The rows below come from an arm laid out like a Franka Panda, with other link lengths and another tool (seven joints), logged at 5 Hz.
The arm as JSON. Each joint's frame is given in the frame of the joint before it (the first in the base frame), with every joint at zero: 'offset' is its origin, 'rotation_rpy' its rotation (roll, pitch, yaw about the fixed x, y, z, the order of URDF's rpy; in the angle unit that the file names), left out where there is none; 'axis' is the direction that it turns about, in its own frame. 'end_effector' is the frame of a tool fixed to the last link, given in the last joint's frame.
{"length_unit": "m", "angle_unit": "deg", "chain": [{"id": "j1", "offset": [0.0, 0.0, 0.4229], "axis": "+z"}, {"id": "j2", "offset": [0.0, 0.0, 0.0], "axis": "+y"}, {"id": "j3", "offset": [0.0, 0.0, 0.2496], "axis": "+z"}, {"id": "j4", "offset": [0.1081, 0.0, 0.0], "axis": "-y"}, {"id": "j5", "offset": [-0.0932, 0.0, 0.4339], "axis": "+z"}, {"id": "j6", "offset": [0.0, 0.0, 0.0], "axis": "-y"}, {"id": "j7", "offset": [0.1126, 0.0, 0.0], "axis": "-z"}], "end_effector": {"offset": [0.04, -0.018, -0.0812], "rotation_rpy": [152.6, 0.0, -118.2]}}
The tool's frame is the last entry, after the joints.
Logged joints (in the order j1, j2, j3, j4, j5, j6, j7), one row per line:
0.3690, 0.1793, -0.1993, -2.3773, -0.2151, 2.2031, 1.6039
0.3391, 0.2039, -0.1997, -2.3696, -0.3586, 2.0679, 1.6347
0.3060, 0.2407, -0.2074, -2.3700, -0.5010, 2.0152, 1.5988
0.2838, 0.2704, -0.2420, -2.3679, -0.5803, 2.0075, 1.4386
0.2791, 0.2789, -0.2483, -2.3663, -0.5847, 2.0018, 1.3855
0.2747, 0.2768, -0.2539, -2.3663, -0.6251, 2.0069, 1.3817
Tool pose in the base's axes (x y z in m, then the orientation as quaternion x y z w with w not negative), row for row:
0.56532, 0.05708, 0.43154, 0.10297, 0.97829, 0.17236, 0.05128
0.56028, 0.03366, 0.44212, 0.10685, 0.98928, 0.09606, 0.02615
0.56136, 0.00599, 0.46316, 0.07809, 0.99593, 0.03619, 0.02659
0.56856, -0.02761, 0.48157, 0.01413, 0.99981, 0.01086, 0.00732
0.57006, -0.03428, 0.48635, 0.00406, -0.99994, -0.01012, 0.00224
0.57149, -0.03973, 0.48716, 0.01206, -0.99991, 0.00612, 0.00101
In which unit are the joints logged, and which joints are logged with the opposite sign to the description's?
The joints are logged in radians. Opposite sign: j2.
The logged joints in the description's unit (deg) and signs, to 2 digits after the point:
21.14, -10.27, -11.42, -136.21, -12.32, 126.23, 91.90
19.43, -11.68, -11.44, -135.77, -20.55, 118.48, 93.66
17.53, -13.79, -11.88, -135.79, -28.71, 115.46, 91.60
16.26, -15.49, -13.87, -135.67, -33.25, 115.02, 82.43
15.99, -15.98, -14.23, -135.58, -33.50, 114.69, 79.38
15.74, -15.86, -14.55, -135.58, -35.82, 114.99, 79.17

